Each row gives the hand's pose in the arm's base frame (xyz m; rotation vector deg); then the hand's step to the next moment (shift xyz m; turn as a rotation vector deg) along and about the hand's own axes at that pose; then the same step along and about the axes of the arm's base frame.
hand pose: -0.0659 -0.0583 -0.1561 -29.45 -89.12 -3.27
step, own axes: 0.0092 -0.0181 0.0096 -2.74 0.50 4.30
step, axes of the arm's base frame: -0.0150 -0.0102 0.0132 -3.95 1.17 -3.05
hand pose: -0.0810 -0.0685 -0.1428 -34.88 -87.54 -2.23
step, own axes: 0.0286 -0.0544 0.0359 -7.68 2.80 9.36
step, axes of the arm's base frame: -0.0522 -0.0224 0.0429 -8.04 3.41 -8.84
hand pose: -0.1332 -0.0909 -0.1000 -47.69 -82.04 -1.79
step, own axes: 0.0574 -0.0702 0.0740 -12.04 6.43 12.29
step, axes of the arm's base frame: -0.0866 0.0134 0.0776 -9.57 5.58 -14.65
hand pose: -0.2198 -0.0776 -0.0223 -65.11 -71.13 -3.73
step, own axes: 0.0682 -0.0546 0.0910 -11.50 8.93 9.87
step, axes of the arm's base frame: -0.0695 0.0722 0.0766 -6.18 5.39 -15.56
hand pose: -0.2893 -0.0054 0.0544 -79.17 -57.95 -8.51
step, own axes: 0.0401 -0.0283 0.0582 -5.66 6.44 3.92
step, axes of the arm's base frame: -0.0232 0.0609 0.0393 -1.29 2.37 -9.03
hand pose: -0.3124 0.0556 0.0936 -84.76 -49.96 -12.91
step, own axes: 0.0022 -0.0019 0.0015 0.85 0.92 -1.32
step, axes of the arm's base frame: -0.0002 0.0019 0.0026 1.65 -0.78 0.01
